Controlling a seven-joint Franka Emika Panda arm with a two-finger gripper.
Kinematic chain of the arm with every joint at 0, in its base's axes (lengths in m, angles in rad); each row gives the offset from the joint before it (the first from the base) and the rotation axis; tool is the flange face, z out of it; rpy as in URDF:
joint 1: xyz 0 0 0.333 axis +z
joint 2: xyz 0 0 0 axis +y
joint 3: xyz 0 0 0.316 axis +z
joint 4: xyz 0.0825 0 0 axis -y
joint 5: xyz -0.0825 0 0.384 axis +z
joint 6: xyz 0 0 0 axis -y
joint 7: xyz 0.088 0 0 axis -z
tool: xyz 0 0 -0.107 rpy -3.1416 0 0
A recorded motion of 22 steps. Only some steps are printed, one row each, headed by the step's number.
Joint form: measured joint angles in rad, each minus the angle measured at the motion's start. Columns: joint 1, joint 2, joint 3, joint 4, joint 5, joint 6, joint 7.
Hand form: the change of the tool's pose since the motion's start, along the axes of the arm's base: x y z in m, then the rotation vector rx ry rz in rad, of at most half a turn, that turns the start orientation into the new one. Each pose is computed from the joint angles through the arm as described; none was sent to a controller.
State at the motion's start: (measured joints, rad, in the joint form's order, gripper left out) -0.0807 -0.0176 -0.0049 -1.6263 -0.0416 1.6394 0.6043
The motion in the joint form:
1: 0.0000 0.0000 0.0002 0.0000 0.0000 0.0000 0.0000
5: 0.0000 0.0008 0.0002 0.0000 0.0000 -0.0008 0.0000
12: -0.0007 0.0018 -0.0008 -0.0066 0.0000 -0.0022 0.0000
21: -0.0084 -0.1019 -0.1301 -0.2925 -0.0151 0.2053 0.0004
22: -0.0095 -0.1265 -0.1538 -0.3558 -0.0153 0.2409 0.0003
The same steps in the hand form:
1: 0.0000 0.0001 0.0000 0.0000 0.0000 0.0002
5: 0.0002 0.0001 -0.0005 0.0001 0.0016 0.0002
12: -0.0001 -0.0008 -0.0044 0.0009 0.0106 -0.0016
21: -0.0376 -0.0734 -0.0676 0.0003 -0.0137 -0.1261
22: -0.0494 -0.0845 -0.0825 0.0077 -0.0111 -0.1481

